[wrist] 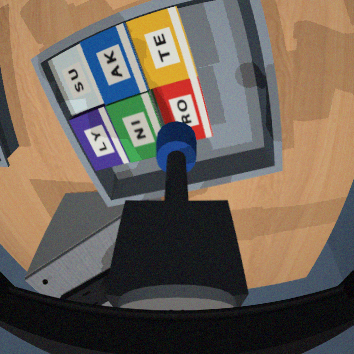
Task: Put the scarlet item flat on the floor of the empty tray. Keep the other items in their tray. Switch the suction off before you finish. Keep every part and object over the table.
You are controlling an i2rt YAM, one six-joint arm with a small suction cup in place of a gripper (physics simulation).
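Places are measured from the arm's base along level axes (x ahead, y down, z left), in metres.
Pixels of known places: hand, its tool point: (175, 139).
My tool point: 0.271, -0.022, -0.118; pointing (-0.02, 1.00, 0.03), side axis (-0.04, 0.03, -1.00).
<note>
For each thing: its top centre in the pictures, then the offset to it from my tool point, as dx, dy, dz. "pt": a spot on its surface instead.
- red box, centre of its top: (183, 111) -0.014, +0.092, -0.006
- larger grey tray, a spot on its surface: (240, 177) pt -0.094, +0.075, -0.076
- second tray, a spot on its surface: (8, 137) pt -0.035, +0.107, +0.271
- green box, centre of its top: (138, 129) -0.027, +0.075, +0.045
- yellow box, centre of its top: (161, 47) +0.061, +0.079, +0.014
The scarlet item is a red box (185, 106) marked RO, standing in the larger grey tray (240, 177) at the near right of a group of boxes. A white strip runs along its right side. My gripper, a blue suction cup (176, 137) on a black stem, overlaps the red box's lower left part in the view and hides it. The suction is off and no item hangs from the cup. I cannot tell whether cup and box touch. Part of a second tray (8, 137) shows at the left edge; its floor is out of view.
Beside the red box are a green box (120, 112) and a yellow box (140, 45). Blue (95, 47), pale (62, 65) and purple (82, 125) boxes stand further left. A grey metal block (75, 220) lies at the lower left. The table edge shows at lower right.
</note>
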